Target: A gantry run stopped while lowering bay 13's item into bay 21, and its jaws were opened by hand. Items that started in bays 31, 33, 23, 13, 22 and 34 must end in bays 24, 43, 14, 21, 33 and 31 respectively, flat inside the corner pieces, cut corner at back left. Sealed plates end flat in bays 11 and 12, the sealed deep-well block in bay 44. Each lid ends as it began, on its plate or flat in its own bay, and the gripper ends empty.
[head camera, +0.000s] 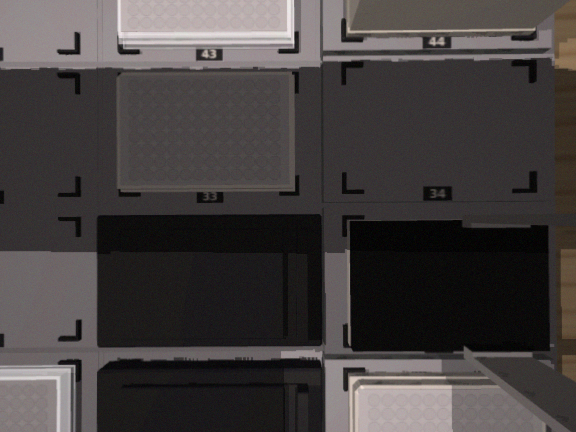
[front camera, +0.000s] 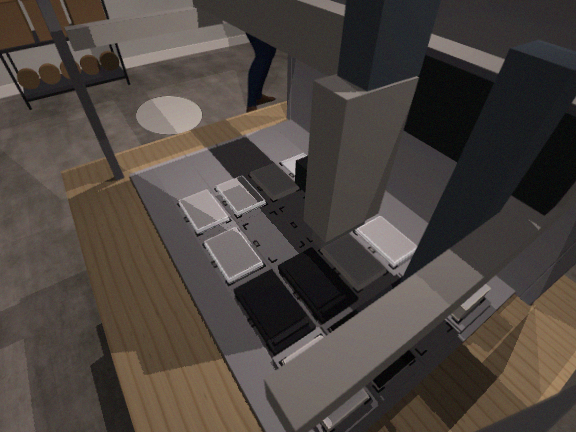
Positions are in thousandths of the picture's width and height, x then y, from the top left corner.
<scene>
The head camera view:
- my gripper: 853,663
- flat black piece: 721,661
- bay 32: 98,304
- bay 33: 530,235
</scene>
